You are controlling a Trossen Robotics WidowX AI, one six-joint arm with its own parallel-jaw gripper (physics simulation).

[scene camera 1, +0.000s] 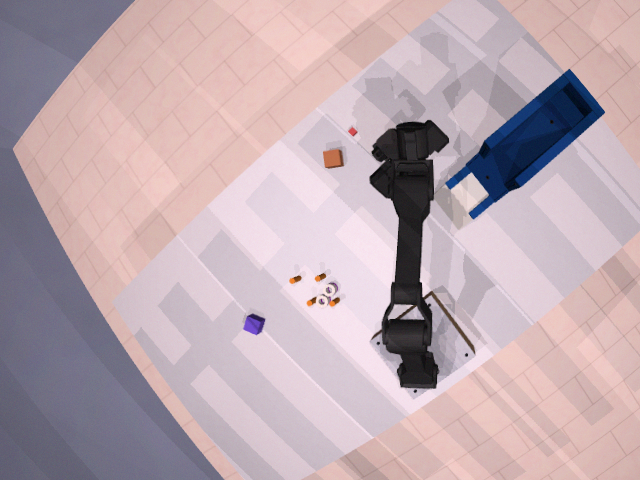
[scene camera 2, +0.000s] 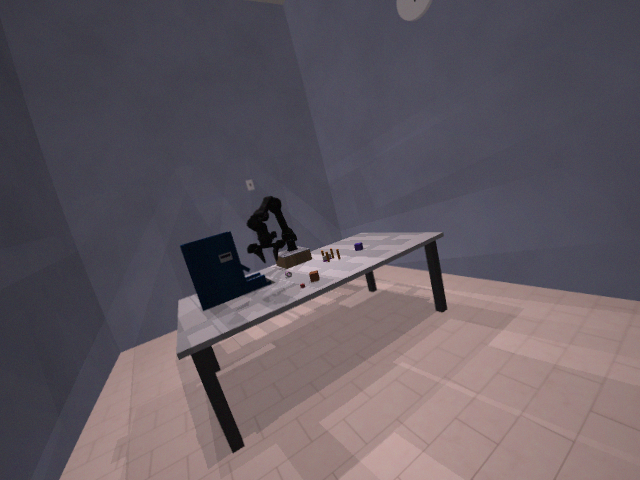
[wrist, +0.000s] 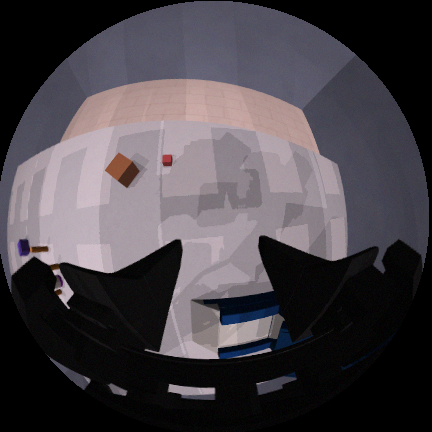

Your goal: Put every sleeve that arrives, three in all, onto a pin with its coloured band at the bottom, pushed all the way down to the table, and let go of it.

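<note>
Several orange pins (scene camera 1: 295,279) (scene camera 2: 338,254) (wrist: 39,249) stand on the table. Among them, one white sleeve (scene camera 1: 329,289) and another white sleeve (scene camera 1: 322,300) stand upright, with purple showing low on their sides. Whether pins run inside them is too small to tell. A small ring-like shape (scene camera 2: 288,274) shows near the blue chute in scene camera 2; I cannot tell whether it is a sleeve. My gripper (scene camera 2: 269,258) (wrist: 220,243) is open and empty, above the table near the chute's end. Its fingers are hidden from above in scene camera 1.
A blue chute (scene camera 1: 537,136) (scene camera 2: 214,271) (wrist: 250,314) has a pale block (scene camera 1: 468,193) (wrist: 205,322) at its end. An orange-brown block (scene camera 1: 332,158) (scene camera 2: 314,276) (wrist: 121,170), a red cube (scene camera 1: 352,131) (scene camera 2: 302,285) (wrist: 167,160) and a purple block (scene camera 1: 254,324) (scene camera 2: 358,246) (wrist: 23,247) lie on the table.
</note>
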